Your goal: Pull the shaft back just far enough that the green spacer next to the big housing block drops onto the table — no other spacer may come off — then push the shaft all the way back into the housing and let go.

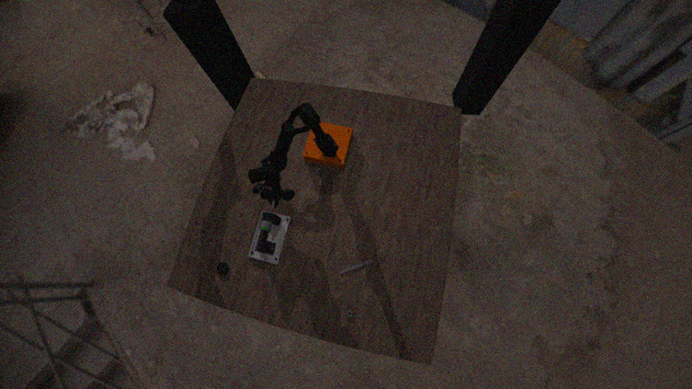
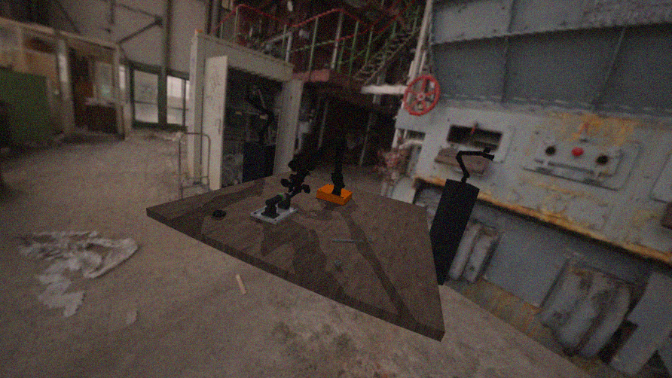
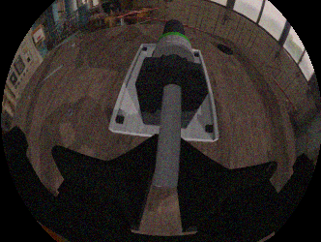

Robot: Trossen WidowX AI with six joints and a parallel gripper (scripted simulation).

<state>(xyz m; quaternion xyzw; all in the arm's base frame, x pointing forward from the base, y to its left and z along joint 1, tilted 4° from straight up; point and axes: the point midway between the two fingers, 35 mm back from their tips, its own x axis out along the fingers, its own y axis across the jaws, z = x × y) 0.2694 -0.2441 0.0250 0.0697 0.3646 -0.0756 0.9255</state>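
The shaft is 5 cm ahead of my gripper tip, 1 cm to the right of it and 2 cm above it. From my gripper tip the other things lie so: spacer 11 cm ahead, 2 cm to the right, 2 cm above; nut 45 cm ahead, 36 cm to the left, 5 cm below; black disc 29 cm ahead, 25 cm to the right, 5 cm below.
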